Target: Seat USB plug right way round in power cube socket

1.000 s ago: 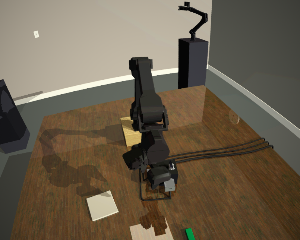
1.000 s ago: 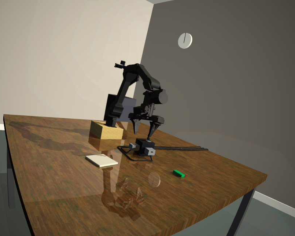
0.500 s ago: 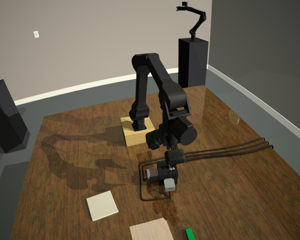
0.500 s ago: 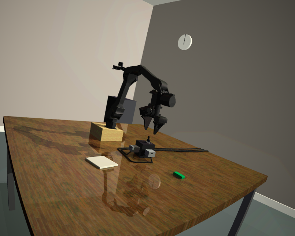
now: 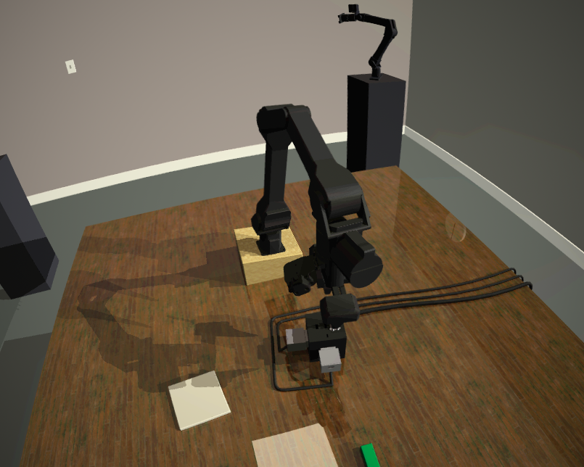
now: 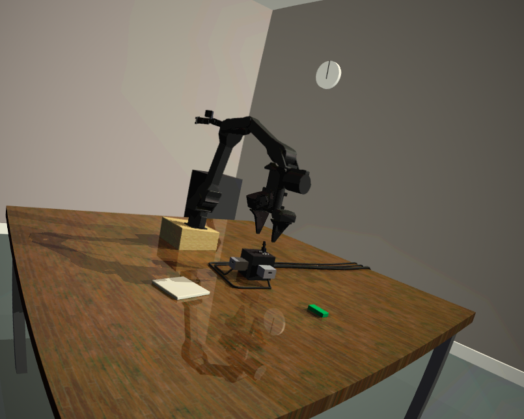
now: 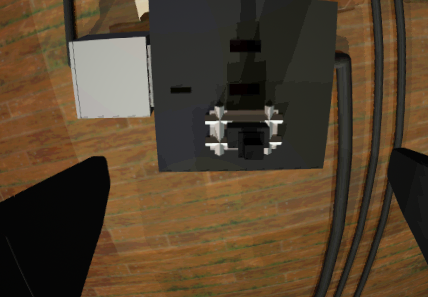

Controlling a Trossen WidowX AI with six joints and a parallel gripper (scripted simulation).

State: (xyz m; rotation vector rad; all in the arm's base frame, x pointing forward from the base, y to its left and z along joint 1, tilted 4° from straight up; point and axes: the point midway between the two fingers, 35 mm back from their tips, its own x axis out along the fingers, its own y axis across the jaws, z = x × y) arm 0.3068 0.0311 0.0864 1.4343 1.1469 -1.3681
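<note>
The USB plug lies 3 cm below my gripper tip. Also, from my gripper tip: metal socket frame: 1 cm to the left, 6 cm below; then green block: 27 cm ahead, 4 cm to the right, 12 cm below.
</note>
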